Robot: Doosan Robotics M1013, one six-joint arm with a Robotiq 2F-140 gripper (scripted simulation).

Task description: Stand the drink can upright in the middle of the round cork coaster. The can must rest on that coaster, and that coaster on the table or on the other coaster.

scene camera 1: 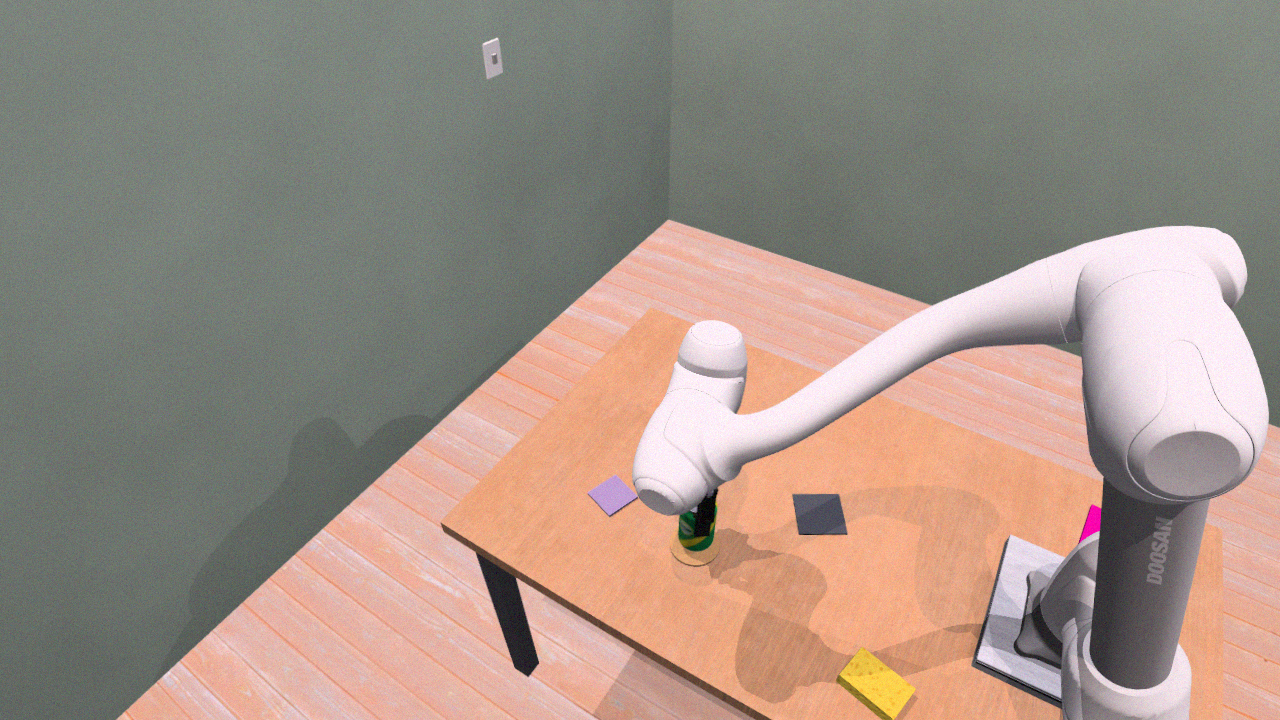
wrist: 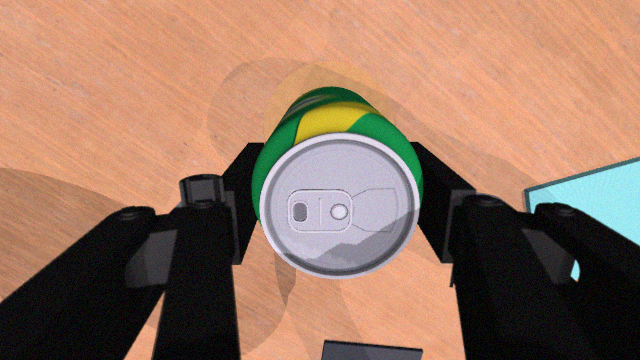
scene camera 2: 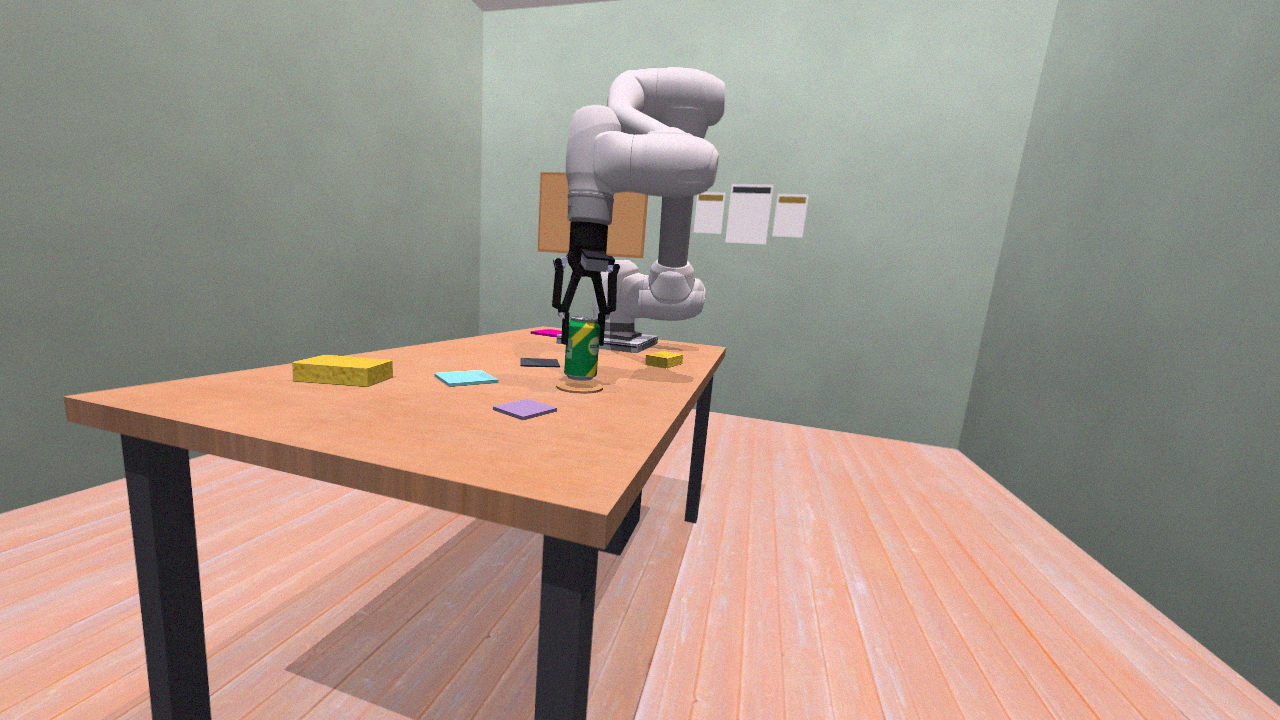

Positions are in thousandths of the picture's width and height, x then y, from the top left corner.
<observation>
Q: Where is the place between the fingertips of the gripper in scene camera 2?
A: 455, 478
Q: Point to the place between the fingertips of the gripper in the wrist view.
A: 521, 465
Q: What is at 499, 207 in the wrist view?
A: A round cork coaster.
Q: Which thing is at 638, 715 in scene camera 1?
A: A dark grey square.
</observation>
